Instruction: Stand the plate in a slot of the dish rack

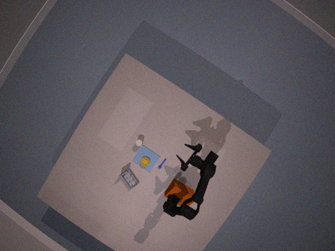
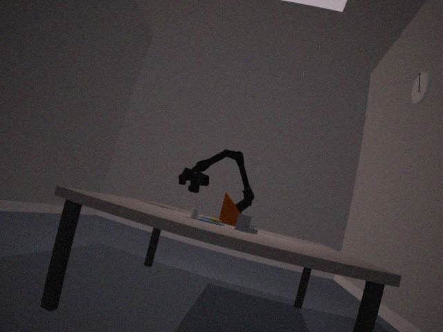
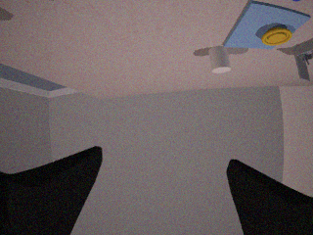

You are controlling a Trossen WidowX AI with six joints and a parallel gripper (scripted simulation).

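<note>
The yellow plate is 240 mm to the left of my gripper tip, 170 mm below it and 100 mm ahead of it. Round my gripper tip: blue spoon 180 mm to the left, 180 mm below; grey wire dish rack 410 mm to the left, 160 mm below, 100 mm ahead; white cup 220 mm ahead, 160 mm to the left, 160 mm below.
</note>
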